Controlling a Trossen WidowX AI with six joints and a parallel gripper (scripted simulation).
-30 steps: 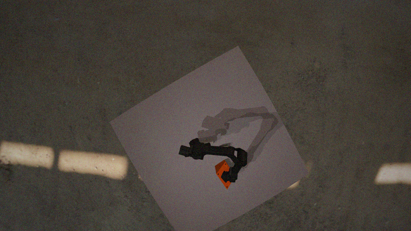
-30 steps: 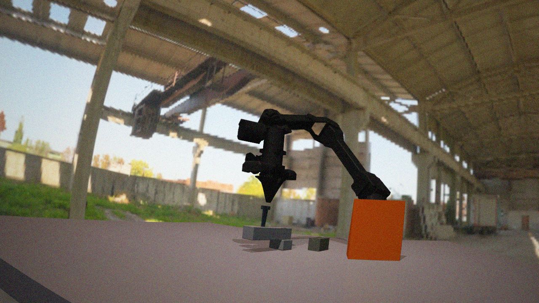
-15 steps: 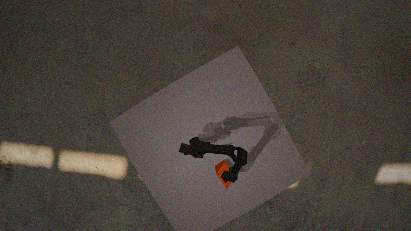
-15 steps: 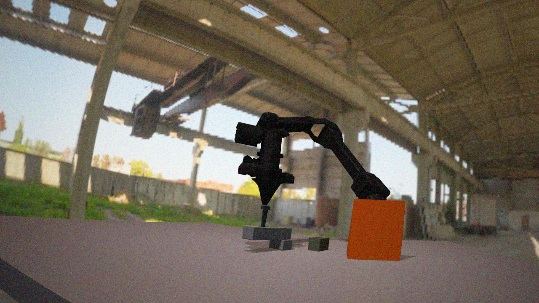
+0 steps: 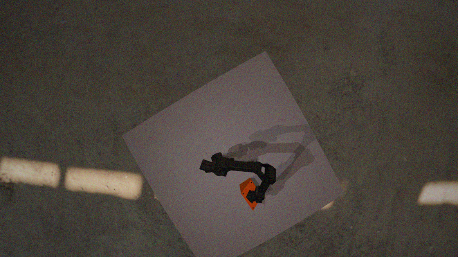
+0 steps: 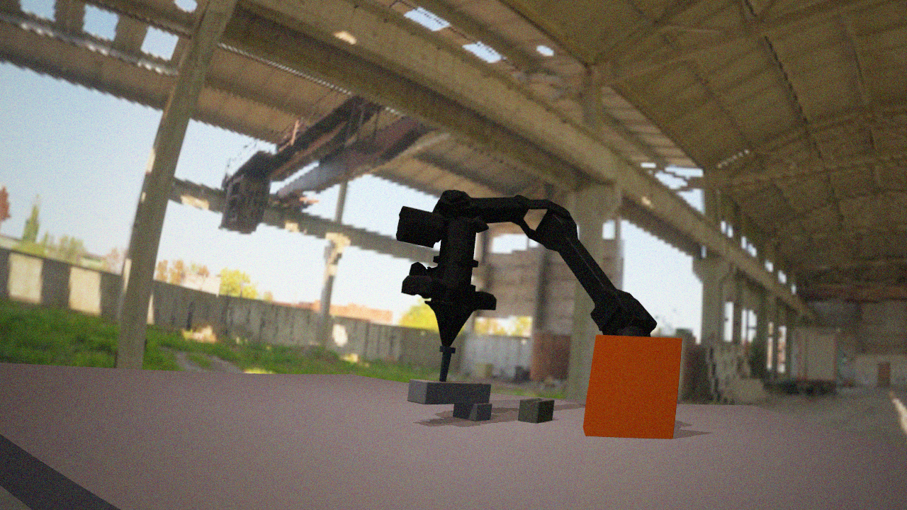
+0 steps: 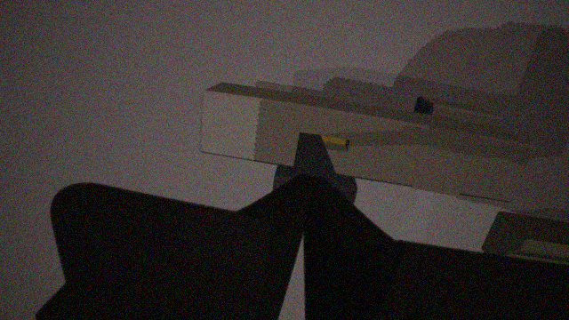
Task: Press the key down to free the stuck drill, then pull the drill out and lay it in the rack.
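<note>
The black key lies 3 cm below my gripper tip. Also, from my gripper tip: rack: 16 cm behind, 14 cm to the right, 11 cm below; grey fixture block: 2 cm behind, 3 cm to the right, 9 cm below; yellow drill: 3 cm behind, 5 cm to the right, 8 cm below.
</note>
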